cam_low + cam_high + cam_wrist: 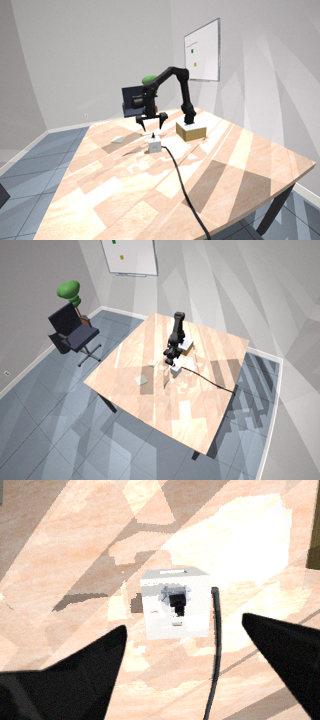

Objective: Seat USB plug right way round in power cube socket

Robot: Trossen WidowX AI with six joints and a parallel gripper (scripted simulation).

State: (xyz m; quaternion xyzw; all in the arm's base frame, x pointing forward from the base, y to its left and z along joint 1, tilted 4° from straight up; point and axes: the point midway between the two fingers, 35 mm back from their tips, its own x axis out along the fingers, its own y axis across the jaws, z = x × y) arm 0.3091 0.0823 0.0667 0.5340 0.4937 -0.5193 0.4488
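Right now the black USB plug is 4 cm below my gripper tip.
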